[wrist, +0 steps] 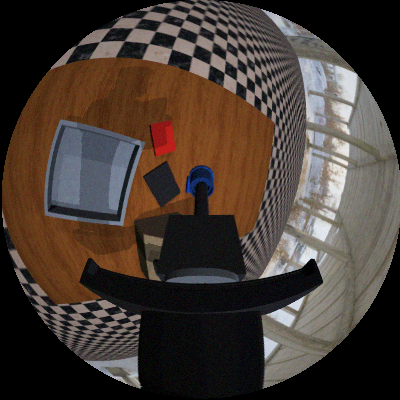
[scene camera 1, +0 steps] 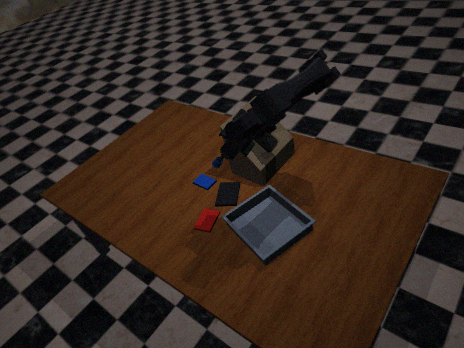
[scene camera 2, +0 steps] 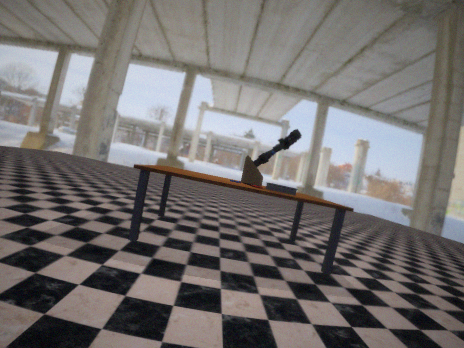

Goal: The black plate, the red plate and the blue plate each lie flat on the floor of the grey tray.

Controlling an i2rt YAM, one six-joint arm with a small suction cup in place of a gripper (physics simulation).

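My suction cup holds nothing, and it hangs 29 cm from the middle of a red plate, above it. On the table rests a black plate. A grey tray sits on the table as well.
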